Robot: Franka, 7 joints.
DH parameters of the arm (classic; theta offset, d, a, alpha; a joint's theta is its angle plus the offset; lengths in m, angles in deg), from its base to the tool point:
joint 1: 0 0.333 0 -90
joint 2: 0 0 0 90
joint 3: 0 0.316 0.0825 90
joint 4: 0 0 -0.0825 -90
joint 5: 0 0.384 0 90
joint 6: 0 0 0.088 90
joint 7: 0 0.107 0 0
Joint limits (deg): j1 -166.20..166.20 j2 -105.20..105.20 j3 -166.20..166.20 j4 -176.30..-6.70 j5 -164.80..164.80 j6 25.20..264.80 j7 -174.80..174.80
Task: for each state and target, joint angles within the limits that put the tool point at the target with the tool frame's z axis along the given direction. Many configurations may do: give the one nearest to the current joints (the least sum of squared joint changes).
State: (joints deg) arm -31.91 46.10 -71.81 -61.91 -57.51 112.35 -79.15
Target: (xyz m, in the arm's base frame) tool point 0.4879 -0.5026 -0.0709 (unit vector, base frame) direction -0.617 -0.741 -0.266
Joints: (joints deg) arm -22.33 95.42 -33.87 -48.45 -40.75 113.00 -79.15
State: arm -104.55 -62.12 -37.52 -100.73 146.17 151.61 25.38
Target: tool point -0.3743 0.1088 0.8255 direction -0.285 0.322 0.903
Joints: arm -94.61 -76.20 -41.41 -117.67 159.94 118.83 25.38
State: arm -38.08 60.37 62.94 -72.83 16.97 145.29 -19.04
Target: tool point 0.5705 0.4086 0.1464 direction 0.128 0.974 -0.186
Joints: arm -18.10 90.28 75.84 -95.33 32.03 174.04 -19.04
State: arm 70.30 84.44 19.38 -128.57 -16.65 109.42 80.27
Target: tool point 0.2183 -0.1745 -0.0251 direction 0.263 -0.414 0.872
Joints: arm 64.59 105.20 -26.36 -128.31 -45.94 84.21 80.27
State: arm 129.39 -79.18 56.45 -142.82 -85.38 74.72 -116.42
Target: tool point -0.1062 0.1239 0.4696 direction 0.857 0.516 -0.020
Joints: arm 131.35 -75.63 34.48 -173.33 -52.91 76.24 -116.42
